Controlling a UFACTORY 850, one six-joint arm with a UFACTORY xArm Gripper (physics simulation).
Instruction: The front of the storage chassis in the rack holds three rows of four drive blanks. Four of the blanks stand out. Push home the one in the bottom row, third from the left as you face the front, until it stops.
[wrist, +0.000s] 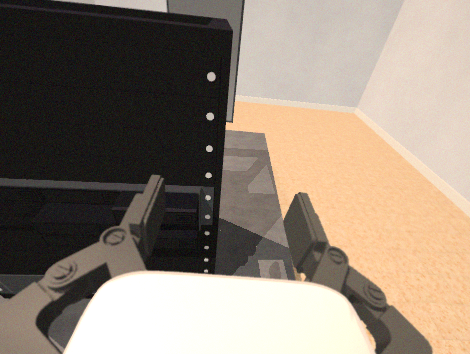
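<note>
The black rack (110, 105) fills the left of the wrist view, its right front post lined with white round holes. The storage chassis (75, 184) shows in its lower part as a grey top edge over a very dark front, with a grey ear at the right. A dark block (182, 201) stands out near the chassis's right end, partly behind my left finger. The rows and the bottom-row blank third from the left cannot be made out. My gripper (229, 199) is open and empty, its left finger in front of the chassis's right part, its right finger beyond the rack's right side.
A grey patterned floor area (245, 141) lies right of the rack, with tan floor (350, 175) beyond it. A grey upright panel (205, 7) stands behind the rack. Pale walls (300, 50) stand at the back and right. The rack's right post is close to the left finger in view.
</note>
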